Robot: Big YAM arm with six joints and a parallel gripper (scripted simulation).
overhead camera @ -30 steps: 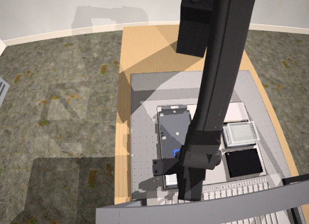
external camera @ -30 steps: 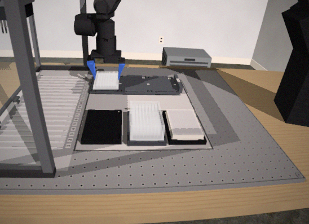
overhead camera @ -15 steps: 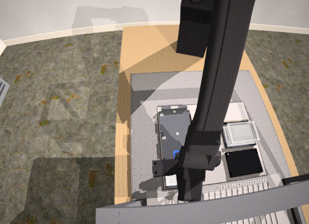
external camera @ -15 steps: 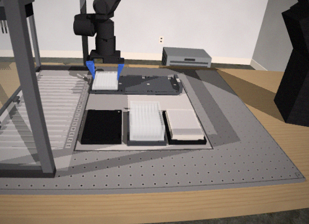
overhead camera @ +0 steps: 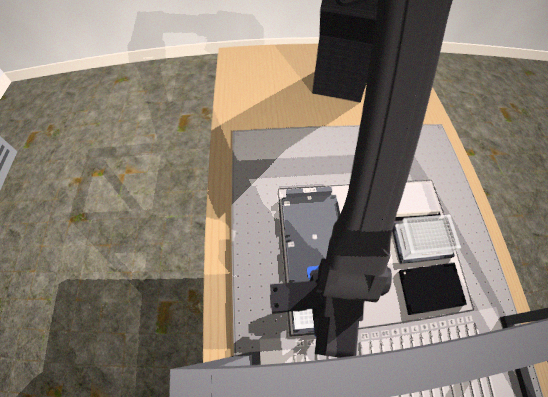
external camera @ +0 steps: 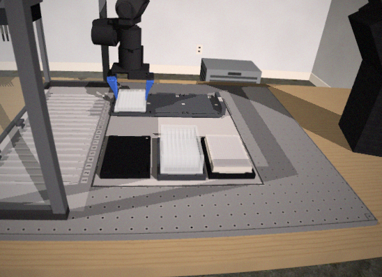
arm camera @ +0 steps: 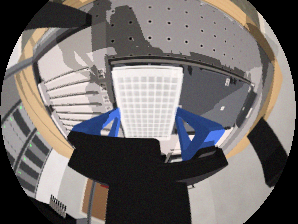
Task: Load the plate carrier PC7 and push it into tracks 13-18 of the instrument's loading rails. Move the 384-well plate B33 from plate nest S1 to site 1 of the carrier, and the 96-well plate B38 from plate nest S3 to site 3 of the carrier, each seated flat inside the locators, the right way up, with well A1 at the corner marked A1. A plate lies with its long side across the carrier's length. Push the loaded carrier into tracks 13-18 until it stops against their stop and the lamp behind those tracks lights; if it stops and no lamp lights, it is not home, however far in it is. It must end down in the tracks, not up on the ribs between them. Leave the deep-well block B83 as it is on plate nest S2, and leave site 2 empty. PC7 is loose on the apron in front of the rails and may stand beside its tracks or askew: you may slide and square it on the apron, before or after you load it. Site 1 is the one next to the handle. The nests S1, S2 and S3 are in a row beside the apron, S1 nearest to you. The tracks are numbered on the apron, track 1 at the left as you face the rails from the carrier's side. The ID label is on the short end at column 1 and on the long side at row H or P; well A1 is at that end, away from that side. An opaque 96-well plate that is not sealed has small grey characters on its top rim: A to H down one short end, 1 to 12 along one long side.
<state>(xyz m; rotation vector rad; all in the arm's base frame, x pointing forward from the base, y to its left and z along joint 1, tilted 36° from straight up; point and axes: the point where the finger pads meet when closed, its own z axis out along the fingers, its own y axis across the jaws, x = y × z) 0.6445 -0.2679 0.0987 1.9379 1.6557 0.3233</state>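
Now: hand 10 mm above the white 96-well plate B38. From my hand the other things lie so: nest S3: 250 mm to the left, 60 mm ahead, 20 mm below; then dark plate carrier PC7: 100 mm behind, 30 mm to the left, 10 mm below; then nest S1: 310 mm to the left, 160 mm behind, 20 mm below.
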